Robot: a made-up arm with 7 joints.
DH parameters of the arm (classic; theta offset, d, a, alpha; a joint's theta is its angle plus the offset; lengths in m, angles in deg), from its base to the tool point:
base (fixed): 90 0.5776 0.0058 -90
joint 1: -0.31 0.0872 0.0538 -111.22
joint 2: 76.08 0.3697 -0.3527 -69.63
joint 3: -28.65 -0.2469 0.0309 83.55
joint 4: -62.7 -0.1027 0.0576 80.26
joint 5: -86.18 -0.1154 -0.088 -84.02
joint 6: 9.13 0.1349 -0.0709 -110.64
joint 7: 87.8 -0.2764 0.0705 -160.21
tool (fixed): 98.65 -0.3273 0 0
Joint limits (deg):
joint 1: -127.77..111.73
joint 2: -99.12..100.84
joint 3: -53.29..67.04
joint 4: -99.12..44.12
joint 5: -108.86..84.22
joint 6: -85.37..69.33
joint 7: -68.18..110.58
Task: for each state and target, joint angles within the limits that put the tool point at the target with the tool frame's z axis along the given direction. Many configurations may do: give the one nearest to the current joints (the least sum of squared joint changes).
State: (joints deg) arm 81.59 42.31 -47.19 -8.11 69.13 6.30 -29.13
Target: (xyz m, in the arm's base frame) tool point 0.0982 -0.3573 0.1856 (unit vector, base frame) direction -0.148 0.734 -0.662
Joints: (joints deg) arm 87.21 75.44 -47.46 24.26 84.22 7.36 -6.64
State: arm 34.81 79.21 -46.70 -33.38 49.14 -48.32 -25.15
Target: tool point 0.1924 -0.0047 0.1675 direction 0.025 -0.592 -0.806
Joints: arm 61.00 84.18 3.16 -20.87 37.89 -65.39 8.75
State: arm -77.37 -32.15 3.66 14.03 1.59 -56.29 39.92
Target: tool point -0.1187 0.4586 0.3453 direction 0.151 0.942 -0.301
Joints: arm -36.75 7.79 -9.87 21.53 -7.77 -84.62 53.17
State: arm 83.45 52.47 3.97 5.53 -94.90 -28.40 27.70
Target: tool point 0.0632 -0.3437 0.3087 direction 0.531 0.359 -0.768
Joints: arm 102.60 42.76 -11.66 27.13 -88.03 -42.22 29.50
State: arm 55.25 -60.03 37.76 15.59 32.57 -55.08 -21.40
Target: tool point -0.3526 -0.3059 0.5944 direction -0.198 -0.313 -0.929
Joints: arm 50.13 -75.70 57.12 -14.65 -11.62 -70.65 -19.73
